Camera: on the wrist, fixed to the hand. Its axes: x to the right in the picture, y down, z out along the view.
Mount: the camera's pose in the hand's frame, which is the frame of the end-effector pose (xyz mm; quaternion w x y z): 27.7 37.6 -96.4 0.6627 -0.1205 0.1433 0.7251
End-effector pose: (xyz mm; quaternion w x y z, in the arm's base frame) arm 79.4 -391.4 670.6 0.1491 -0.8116 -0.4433 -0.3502
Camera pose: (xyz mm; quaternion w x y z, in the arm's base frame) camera 78.3 -448.8 761.1 0.3185 -0.8270 0.3583 -0.2937
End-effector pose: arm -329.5 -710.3 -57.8 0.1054 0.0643 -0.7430 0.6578
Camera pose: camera -358.2 -608.8 -76.5 0.2929 0.6031 0.6032 -0.4320
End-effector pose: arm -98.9 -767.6 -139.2 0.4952 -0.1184 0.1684 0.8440
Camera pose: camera -142.0 -801.3 -231.3 0.3222 0.1370 -0.1667 -0.9217
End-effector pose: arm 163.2 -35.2 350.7 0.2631 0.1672 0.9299 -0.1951
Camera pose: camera 115.6 46.7 400.7 0.2027 0.7813 0.5562 0.1975
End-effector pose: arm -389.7 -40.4 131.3 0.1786 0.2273 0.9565 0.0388
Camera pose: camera -431.6 6.3 218.1 0.0195 -0.8171 -0.4900 -0.3031
